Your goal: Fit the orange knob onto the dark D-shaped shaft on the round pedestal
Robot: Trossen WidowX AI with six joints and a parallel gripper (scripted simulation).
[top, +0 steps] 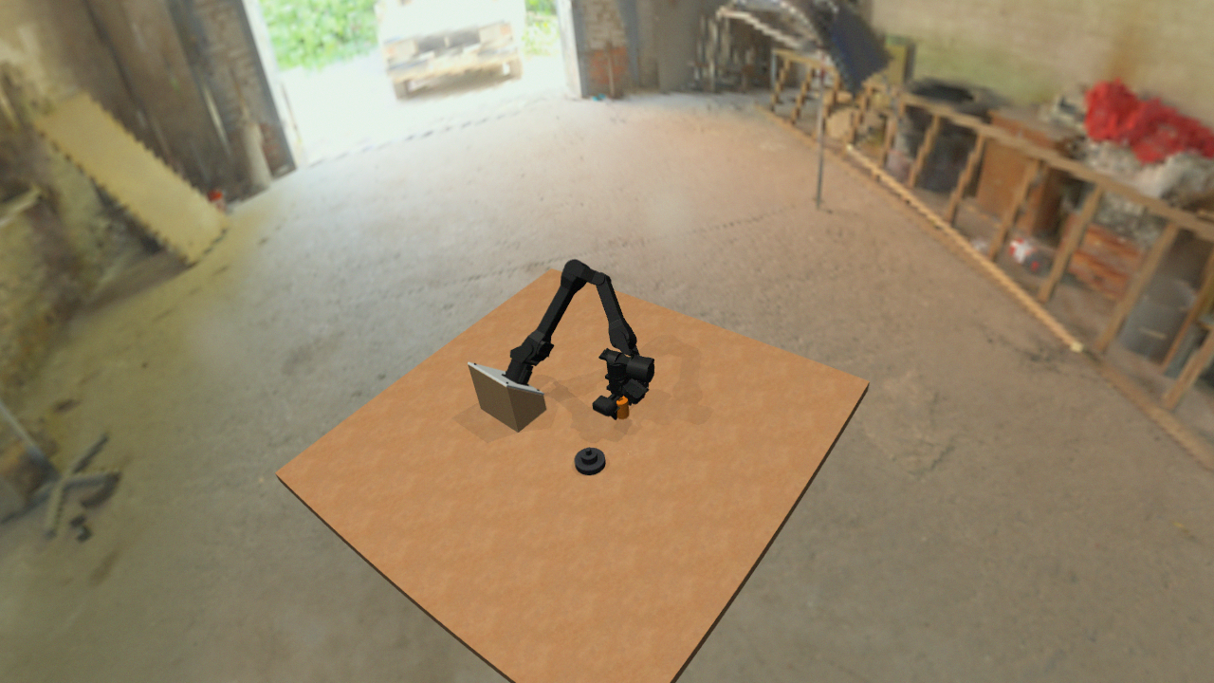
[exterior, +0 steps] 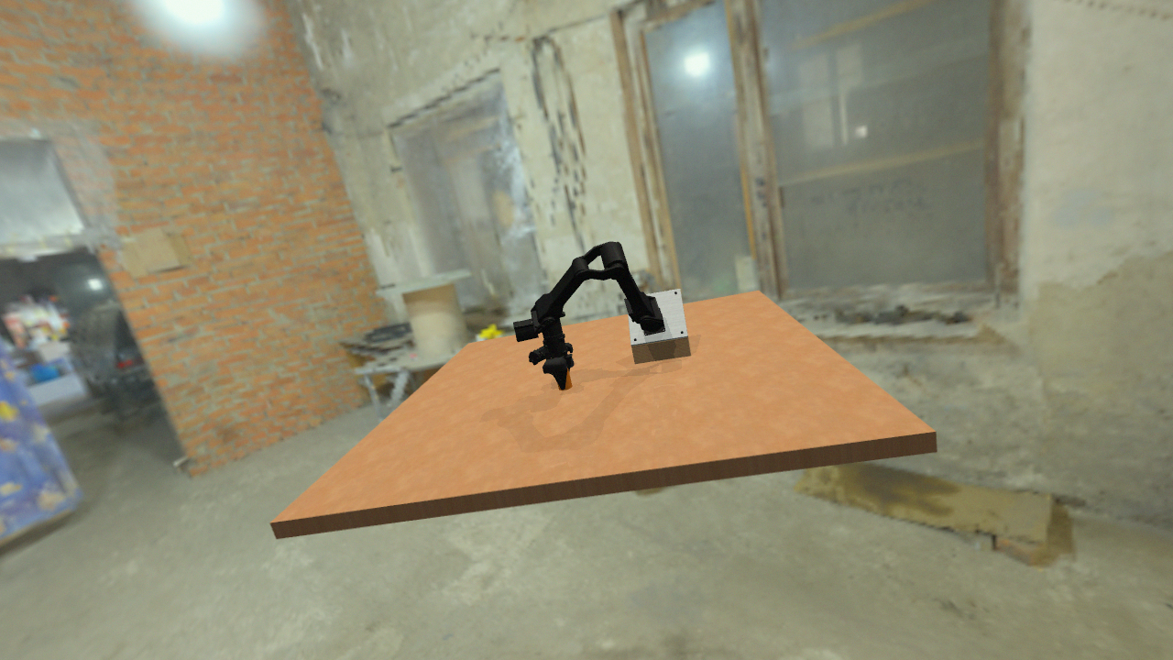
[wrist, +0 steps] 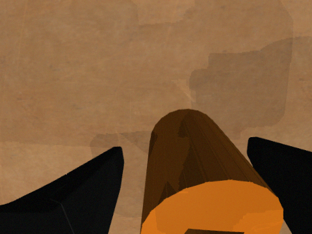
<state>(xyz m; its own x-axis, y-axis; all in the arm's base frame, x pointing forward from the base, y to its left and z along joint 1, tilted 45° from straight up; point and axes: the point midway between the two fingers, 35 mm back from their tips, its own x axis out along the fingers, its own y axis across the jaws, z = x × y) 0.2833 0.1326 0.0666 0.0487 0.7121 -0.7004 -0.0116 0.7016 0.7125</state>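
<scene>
The pedestal is 4 cm ahead of my gripper tip, 20 cm to the right of it and 2 cm above it. From my gripper tip the other things lie so: orange knob (2 cm above).
</scene>
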